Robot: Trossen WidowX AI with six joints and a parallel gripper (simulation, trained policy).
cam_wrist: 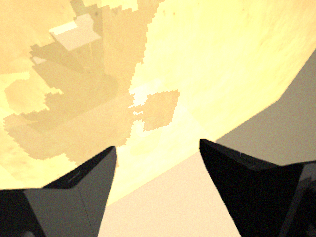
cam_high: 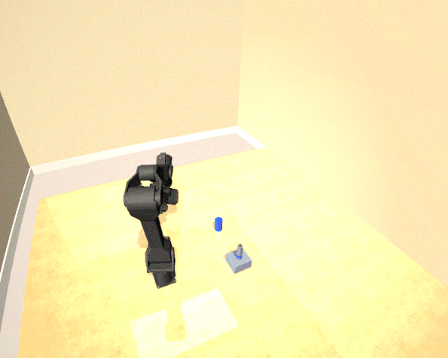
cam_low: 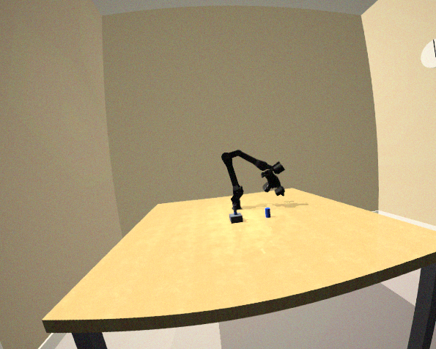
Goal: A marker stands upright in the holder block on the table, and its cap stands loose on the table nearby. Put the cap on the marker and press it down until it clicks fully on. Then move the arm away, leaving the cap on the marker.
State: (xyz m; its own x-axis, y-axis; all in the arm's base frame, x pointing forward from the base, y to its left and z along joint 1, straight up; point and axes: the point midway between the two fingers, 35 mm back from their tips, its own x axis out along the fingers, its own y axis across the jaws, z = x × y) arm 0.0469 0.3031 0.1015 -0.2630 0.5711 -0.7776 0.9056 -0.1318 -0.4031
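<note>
Now: the blue cap 220 mm ahead of my gripper tip, 190 mm to the right of it and 50 mm below it. Round my gripper tip: grey holder block 370 mm to the right, 210 mm ahead, 60 mm below.
</note>
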